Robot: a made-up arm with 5 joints. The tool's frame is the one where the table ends. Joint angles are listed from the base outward.
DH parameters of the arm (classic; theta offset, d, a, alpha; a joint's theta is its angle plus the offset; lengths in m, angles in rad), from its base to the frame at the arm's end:
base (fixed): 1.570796 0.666 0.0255 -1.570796
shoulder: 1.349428 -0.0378 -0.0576 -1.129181
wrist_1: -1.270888 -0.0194 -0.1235 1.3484
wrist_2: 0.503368 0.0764 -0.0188 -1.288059
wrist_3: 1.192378 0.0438 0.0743 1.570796
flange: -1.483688 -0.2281 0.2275 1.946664
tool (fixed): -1.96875 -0.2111 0 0
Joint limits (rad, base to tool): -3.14..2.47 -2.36..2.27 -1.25..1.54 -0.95..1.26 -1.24..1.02
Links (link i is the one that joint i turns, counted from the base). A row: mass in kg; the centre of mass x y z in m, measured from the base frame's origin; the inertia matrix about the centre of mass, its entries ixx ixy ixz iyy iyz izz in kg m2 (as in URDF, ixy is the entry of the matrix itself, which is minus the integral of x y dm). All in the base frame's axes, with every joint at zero. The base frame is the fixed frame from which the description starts. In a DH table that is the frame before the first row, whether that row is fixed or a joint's. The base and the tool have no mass.
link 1: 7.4; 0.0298 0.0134 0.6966; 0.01 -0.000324 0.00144 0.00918 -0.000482 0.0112
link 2: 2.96; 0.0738 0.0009 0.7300; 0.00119 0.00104 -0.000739 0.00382 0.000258 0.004
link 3: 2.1; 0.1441 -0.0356 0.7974; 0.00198 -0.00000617 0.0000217 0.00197 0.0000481 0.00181
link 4: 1.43; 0.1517 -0.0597 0.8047; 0.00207 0 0 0.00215 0.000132 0.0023
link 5: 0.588; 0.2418 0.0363 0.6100; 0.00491 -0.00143 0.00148 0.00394 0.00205 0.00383
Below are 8 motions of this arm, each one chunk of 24 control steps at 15 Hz.
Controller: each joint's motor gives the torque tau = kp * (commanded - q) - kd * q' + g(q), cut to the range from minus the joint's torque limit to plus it. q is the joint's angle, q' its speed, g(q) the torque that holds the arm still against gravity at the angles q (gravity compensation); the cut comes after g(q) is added. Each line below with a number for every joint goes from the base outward.
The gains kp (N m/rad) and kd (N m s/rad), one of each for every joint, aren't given. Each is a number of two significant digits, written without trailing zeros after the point. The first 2 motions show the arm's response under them.
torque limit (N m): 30 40 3.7 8.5 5.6
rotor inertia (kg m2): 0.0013 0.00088 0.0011 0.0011 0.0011
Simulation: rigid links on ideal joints. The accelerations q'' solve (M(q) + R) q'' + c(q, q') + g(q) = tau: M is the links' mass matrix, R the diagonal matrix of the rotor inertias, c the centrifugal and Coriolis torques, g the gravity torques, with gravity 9.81 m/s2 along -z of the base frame. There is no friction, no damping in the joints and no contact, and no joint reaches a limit. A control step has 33 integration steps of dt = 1/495 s. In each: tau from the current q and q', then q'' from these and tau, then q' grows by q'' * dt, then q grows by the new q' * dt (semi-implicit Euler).
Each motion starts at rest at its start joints. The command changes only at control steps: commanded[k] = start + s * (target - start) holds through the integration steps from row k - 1 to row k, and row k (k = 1, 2, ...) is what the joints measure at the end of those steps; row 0 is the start. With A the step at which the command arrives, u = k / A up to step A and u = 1 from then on. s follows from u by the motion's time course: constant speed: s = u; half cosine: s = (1 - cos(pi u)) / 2; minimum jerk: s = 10 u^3 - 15 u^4 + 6 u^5; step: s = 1 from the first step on.
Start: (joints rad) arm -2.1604 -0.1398 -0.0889 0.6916 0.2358
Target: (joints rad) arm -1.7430 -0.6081 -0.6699 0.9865 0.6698
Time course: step
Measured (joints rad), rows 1 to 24:
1: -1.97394 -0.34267 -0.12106 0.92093 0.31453
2: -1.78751 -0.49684 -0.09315 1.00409 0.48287
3: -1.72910 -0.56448 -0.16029 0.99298 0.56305
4: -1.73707 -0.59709 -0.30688 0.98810 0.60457
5: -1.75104 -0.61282 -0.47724 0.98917 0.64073
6: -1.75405 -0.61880 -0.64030 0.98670 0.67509
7: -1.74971 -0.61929 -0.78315 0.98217 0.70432
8: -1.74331 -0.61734 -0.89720 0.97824 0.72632
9: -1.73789 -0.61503 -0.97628 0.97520 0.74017
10: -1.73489 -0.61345 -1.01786 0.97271 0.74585
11: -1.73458 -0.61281 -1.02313 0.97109 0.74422
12: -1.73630 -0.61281 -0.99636 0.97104 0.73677
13: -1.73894 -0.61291 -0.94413 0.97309 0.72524
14: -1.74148 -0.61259 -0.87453 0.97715 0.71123
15: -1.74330 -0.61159 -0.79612 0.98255 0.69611
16: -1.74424 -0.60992 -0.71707 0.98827 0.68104
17: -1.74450 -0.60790 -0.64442 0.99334 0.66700
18: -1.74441 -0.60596 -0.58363 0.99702 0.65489
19: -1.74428 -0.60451 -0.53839 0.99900 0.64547
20: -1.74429 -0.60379 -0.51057 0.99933 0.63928
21: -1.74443 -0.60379 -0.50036 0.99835 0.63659
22: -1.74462 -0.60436 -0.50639 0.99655 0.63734
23: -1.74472 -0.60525 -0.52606 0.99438 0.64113
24: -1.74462 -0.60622 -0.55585 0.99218 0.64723
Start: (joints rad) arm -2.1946 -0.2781 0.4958 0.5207 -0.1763
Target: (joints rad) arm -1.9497 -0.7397 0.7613 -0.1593 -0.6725
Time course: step
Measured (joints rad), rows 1 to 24:
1: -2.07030 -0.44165 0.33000 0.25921 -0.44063
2: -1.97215 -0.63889 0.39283 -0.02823 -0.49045
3: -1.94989 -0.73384 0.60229 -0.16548 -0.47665
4: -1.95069 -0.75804 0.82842 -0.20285 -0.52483
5: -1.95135 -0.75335 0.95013 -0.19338 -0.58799
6: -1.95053 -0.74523 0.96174 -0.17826 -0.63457
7: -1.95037 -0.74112 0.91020 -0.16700 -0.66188
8: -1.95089 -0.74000 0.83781 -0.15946 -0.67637
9: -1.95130 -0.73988 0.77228 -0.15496 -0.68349
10: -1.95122 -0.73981 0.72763 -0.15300 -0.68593
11: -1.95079 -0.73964 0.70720 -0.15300 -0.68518
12: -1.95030 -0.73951 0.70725 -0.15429 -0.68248
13: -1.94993 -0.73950 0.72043 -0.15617 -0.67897
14: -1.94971 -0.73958 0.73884 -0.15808 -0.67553
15: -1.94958 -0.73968 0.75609 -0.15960 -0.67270
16: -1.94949 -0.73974 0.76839 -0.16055 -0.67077
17: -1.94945 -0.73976 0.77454 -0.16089 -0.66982
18: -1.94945 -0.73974 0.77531 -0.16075 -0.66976
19: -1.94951 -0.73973 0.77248 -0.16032 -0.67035
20: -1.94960 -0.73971 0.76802 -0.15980 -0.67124
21: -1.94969 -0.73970 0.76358 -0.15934 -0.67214
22: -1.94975 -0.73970 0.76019 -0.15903 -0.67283
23: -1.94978 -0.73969 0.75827 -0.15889 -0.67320
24: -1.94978 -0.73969 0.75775 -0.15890 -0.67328
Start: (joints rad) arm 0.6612 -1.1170 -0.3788 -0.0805 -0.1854
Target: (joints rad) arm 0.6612 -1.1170 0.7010 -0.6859 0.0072
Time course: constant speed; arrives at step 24
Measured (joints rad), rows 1 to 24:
1: 0.66249 -1.11608 -0.37173 -0.08966 -0.18583
2: 0.66357 -1.11487 -0.34892 -0.10927 -0.18335
3: 0.66341 -1.11458 -0.31012 -0.13479 -0.17721
4: 0.66224 -1.11529 -0.26067 -0.16278 -0.16863
5: 0.66087 -1.11643 -0.20715 -0.19113 -0.15890
6: 0.65995 -1.11738 -0.15458 -0.21865 -0.14887
7: 0.65969 -1.11788 -0.10523 -0.24494 -0.13912
8: 0.65989 -1.11793 -0.05910 -0.27021 -0.13000
9: 0.66023 -1.11773 -0.01503 -0.29494 -0.12162
10: 0.66050 -1.11750 0.02823 -0.31958 -0.11382
11: 0.66062 -1.11736 0.07150 -0.34441 -0.10630
12: 0.66062 -1.11734 0.11518 -0.36950 -0.09876
13: 0.66059 -1.11739 0.15930 -0.39477 -0.09103
14: 0.66057 -1.11746 0.20379 -0.42014 -0.08308
15: 0.66058 -1.11752 0.24850 -0.44552 -0.07496
16: 0.66062 -1.11756 0.29333 -0.47086 -0.06676
17: 0.66067 -1.11758 0.33819 -0.49617 -0.05855
18: 0.66072 -1.11759 0.38301 -0.52145 -0.05037
19: 0.66078 -1.11759 0.42776 -0.54671 -0.04222
20: 0.66083 -1.11760 0.47247 -0.57196 -0.03411
21: 0.66087 -1.11761 0.51712 -0.59720 -0.02602
22: 0.66092 -1.11761 0.56176 -0.62245 -0.01794
23: 0.66097 -1.11762 0.60640 -0.64770 -0.00986
24: 0.66102 -1.11762 0.65106 -0.67295 -0.00177

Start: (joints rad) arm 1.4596 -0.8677 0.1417 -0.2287 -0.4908
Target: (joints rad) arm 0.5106 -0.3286 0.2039 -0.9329 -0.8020
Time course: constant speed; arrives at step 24
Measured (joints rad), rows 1 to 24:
1: 1.43998 -0.85607 0.13285 -0.24531 -0.48948
2: 1.40673 -0.83761 0.12978 -0.27172 -0.49639
3: 1.36774 -0.81679 0.13540 -0.30043 -0.51073
4: 1.32708 -0.79510 0.14435 -0.32951 -0.52779
5: 1.28661 -0.77298 0.15207 -0.35871 -0.54408
6: 1.24677 -0.75060 0.15714 -0.38802 -0.55853
7: 1.20736 -0.72807 0.16020 -0.41738 -0.57164
8: 1.16807 -0.70549 0.16237 -0.44675 -0.58425
9: 1.12870 -0.68294 0.16438 -0.47610 -0.59690
10: 1.08924 -0.66042 0.16651 -0.50544 -0.60973
11: 1.04970 -0.63792 0.16875 -0.53477 -0.62269
12: 1.01015 -0.61543 0.17107 -0.56410 -0.63569
13: 0.97061 -0.59295 0.17344 -0.59343 -0.64867
14: 0.93108 -0.57046 0.17585 -0.62277 -0.66163
15: 0.89155 -0.54796 0.17829 -0.65212 -0.67455
16: 0.85203 -0.52547 0.18078 -0.68146 -0.68746
17: 0.81251 -0.50298 0.18328 -0.71080 -0.70036
18: 0.77299 -0.48049 0.18578 -0.74014 -0.71326
19: 0.73347 -0.45800 0.18828 -0.76948 -0.72615
20: 0.69394 -0.43551 0.19077 -0.79881 -0.73905
21: 0.65442 -0.41302 0.19326 -0.82814 -0.75195
22: 0.61490 -0.39054 0.19573 -0.85747 -0.76485
23: 0.57537 -0.36805 0.19820 -0.88679 -0.77776
24: 0.53585 -0.34557 0.20067 -0.91611 -0.79066

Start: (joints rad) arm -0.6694 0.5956 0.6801 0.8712 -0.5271
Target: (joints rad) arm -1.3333 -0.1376 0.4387 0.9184 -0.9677
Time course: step
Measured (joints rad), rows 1 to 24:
1: -0.75234 0.33778 0.74302 0.91217 -0.61812
2: -1.03149 0.07028 0.83953 0.88642 -0.75999
3: -1.33041 -0.05890 0.76548 0.93254 -0.93768
4: -1.48825 -0.12343 0.55259 0.97695 -1.12337
5: -1.51655 -0.15684 0.33292 0.97308 -1.20441
6: -1.47297 -0.16470 0.17077 0.94714 -1.15753
7: -1.40548 -0.15779 0.09157 0.92134 -1.04533
8: -1.34756 -0.14888 0.09136 0.90350 -0.94312
9: -1.31509 -0.14333 0.14559 0.89594 -0.88892
10: -1.30678 -0.14057 0.22897 0.89796 -0.88194
11: -1.31243 -0.13887 0.32211 0.90584 -0.90461
12: -1.32199 -0.13737 0.41100 0.91497 -0.93799
13: -1.32963 -0.13605 0.48584 0.92208 -0.96810
14: -1.33351 -0.13510 0.54016 0.92597 -0.98785
15: -1.33414 -0.13457 0.57068 0.92692 -0.99623
16: -1.33295 -0.13442 0.57765 0.92591 -0.99577
17: -1.33135 -0.13462 0.56456 0.92393 -0.99009
18: -1.33033 -0.13516 0.53716 0.92176 -0.98235
19: -1.33029 -0.13595 0.50205 0.91982 -0.97475
20: -1.33118 -0.13688 0.46556 0.91833 -0.96849
21: -1.33262 -0.13777 0.43286 0.91731 -0.96403
22: -1.33411 -0.13850 0.40756 0.91672 -0.96135
23: -1.33527 -0.13898 0.39150 0.91649 -0.96016
24: -1.33585 -0.13916 0.38495 0.91653 -0.96014

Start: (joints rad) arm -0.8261 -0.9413 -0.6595 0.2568 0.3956
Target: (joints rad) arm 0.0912 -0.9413 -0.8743 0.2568 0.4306
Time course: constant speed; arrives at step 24
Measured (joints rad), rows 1 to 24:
1: -0.80956 -0.94444 -0.65338 0.25322 0.38851
2: -0.77965 -0.94604 -0.64986 0.24998 0.38345
3: -0.74245 -0.94540 -0.65456 0.25057 0.38389
4: -0.70197 -0.94356 -0.66625 0.25409 0.38871
5: -0.66075 -0.94161 -0.68141 0.25801 0.39536
6: -0.62020 -0.94026 -0.69710 0.26048 0.40164
7: -0.58084 -0.93973 -0.71163 0.26102 0.40639
8: -0.54252 -0.93989 -0.72435 0.26012 0.40942
9: -0.50482 -0.94039 -0.73526 0.25865 0.41110
10: -0.46728 -0.94093 -0.74469 0.25737 0.41201
11: -0.42959 -0.94127 -0.75307 0.25666 0.41266
12: -0.39164 -0.94138 -0.76086 0.25659 0.41336
13: -0.35345 -0.94128 -0.76845 0.25695 0.41426
14: -0.31513 -0.94109 -0.77612 0.25748 0.41535
15: -0.27678 -0.94090 -0.78410 0.25794 0.41661
16: -0.23845 -0.94077 -0.79246 0.25822 0.41799
17: -0.20018 -0.94072 -0.80121 0.25830 0.41946
18: -0.16196 -0.94074 -0.81029 0.25823 0.42098
19: -0.12376 -0.94079 -0.81956 0.25810 0.42254
20: -0.08556 -0.94084 -0.82890 0.25796 0.42411
21: -0.04735 -0.94089 -0.83821 0.25786 0.42566
22: -0.00913 -0.94091 -0.84739 0.25781 0.42718
23: 0.02909 -0.94092 -0.85645 0.25781 0.42867
24: 0.06732 -0.94091 -0.86537 0.25784 0.43011

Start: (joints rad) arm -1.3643 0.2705 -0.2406 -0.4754 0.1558
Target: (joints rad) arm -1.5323 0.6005 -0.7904 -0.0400 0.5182
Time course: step
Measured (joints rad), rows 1 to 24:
1: -1.42631 0.39509 -0.48027 -0.35032 0.34283
2: -1.50098 0.52335 -0.69907 -0.13877 0.43679
3: -1.54556 0.59034 -0.75237 0.00344 0.44350
4: -1.55712 0.61548 -0.71865 0.05183 0.46191
5: -1.54657 0.61819 -0.69078 0.03910 0.48438
6: -1.53033 0.61284 -0.69877 0.00420 0.50073
7: -1.52010 0.60685 -0.73305 -0.02742 0.51327
8: -1.51922 0.60239 -0.77266 -0.04660 0.52222
9: -1.52492 0.59943 -0.80244 -0.05416 0.52609
10: -1.53240 0.59769 -0.81763 -0.05418 0.52567
11: -1.53791 0.59705 -0.82033 -0.05064 0.52333
12: -1.53987 0.59734 -0.81506 -0.04627 0.52102
13: -1.53868 0.59826 -0.80626 -0.04253 0.51944
14: -1.53577 0.59945 -0.79719 -0.03989 0.51851
15: -1.53266 0.60055 -0.78979 -0.03831 0.51795
16: -1.53043 0.60132 -0.78496 -0.03759 0.51757
17: -1.52948 0.60166 -0.78281 -0.03751 0.51736
18: -1.52965 0.60161 -0.78295 -0.03790 0.51734
19: -1.53051 0.60130 -0.78468 -0.03857 0.51751
20: -1.53158 0.60089 -0.78718 -0.03936 0.51780
21: -1.53247 0.60050 -0.78968 -0.04008 0.51811
22: -1.53302 0.60024 -0.79161 -0.04060 0.51836
23: -1.53319 0.60012 -0.79270 -0.04084 0.51851
24: -1.53307 0.60014 -0.79292 -0.04081 0.51853

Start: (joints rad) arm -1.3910 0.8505 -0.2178 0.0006 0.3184
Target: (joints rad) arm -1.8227 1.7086 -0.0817 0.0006 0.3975
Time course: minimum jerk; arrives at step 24
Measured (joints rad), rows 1 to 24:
1: -1.39111 0.85073 -0.21769 0.00050 0.31839
2: -1.39195 0.85244 -0.21702 -0.00010 0.31835
3: -1.39460 0.85772 -0.21547 -0.00140 0.31839
4: -1.40021 0.86868 -0.21301 -0.00305 0.31877
5: -1.40969 0.88696 -0.20962 -0.00450 0.31974
6: -1.42355 0.91351 -0.20520 -0.00531 0.32145
7: -1.44191 0.94860 -0.19957 -0.00530 0.32391
8: -1.46451 0.99193 -0.19267 -0.00454 0.32711
9: -1.49089 1.04274 -0.18455 -0.00320 0.33100
10: -1.52039 1.09987 -0.17541 -0.00149 0.33559
11: -1.55225 1.16189 -0.16557 0.00040 0.34090
12: -1.58564 1.22714 -0.15540 0.00229 0.34693
13: -1.61965 1.29383 -0.14528 0.00403 0.35362
14: -1.65336 1.36012 -0.13555 0.00547 0.36088
15: -1.68580 1.42419 -0.12647 0.00653 0.36849
16: -1.71607 1.48430 -0.11823 0.00714 0.37618
17: -1.74333 1.53891 -0.11091 0.00733 0.38360
18: -1.76693 1.58672 -0.10453 0.00718 0.39037
19: -1.78637 1.62676 -0.09907 0.00679 0.39614
20: -1.80141 1.65846 -0.09449 0.00628 0.40063
21: -1.81209 1.68174 -0.09074 0.00571 0.40366
22: -1.81875 1.69704 -0.08778 0.00510 0.40518
23: -1.82203 1.70546 -0.08549 0.00442 0.40522
24: -1.82296 1.70882 -0.08373 0.00356 0.40394

